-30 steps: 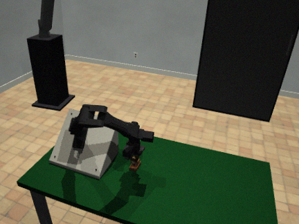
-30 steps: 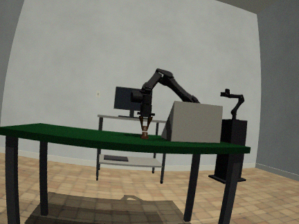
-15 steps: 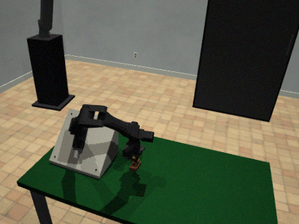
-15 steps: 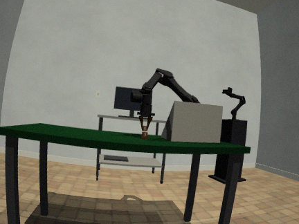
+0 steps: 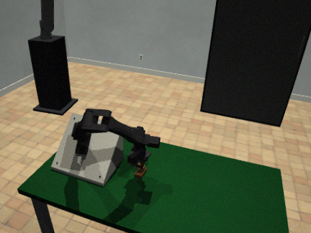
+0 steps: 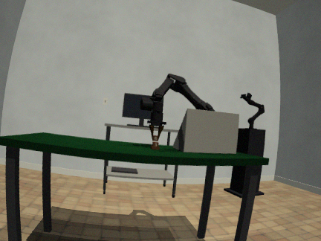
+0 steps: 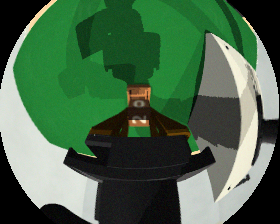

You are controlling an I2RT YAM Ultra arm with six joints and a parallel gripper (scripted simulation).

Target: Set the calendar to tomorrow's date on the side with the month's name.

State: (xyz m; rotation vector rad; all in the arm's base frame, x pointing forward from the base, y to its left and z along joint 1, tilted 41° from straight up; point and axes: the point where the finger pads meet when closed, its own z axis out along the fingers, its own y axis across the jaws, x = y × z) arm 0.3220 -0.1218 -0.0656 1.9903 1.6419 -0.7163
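Right now the wooden calendar tray is 5 cm below my hand and 1 cm to the left of it.
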